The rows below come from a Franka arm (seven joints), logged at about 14 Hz.
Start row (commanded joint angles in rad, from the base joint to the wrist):
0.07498 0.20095 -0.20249 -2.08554 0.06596 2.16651 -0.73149
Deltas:
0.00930 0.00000 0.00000 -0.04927 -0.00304 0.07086 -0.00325
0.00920 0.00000 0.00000 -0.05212 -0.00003 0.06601 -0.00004
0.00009 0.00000 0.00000 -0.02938 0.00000 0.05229 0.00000
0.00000 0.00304 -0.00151 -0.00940 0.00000 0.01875 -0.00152
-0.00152 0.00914 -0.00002 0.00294 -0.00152 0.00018 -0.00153
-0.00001 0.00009 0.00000 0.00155 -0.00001 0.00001 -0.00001
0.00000 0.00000 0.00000 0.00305 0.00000 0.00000 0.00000
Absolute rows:
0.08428 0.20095 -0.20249 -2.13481 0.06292 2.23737 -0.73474
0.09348 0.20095 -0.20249 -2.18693 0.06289 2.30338 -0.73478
0.09357 0.20095 -0.20249 -2.21631 0.06289 2.35567 -0.73478
0.09357 0.20399 -0.20400 -2.22571 0.06289 2.37442 -0.73630
0.09205 0.21313 -0.20402 -2.22277 0.06137 2.37460 -0.73783
0.09204 0.21322 -0.20402 -2.22122 0.06136 2.37461 -0.73784
0.09204 0.21322 -0.20402 -2.21817 0.06136 2.37461 -0.73784

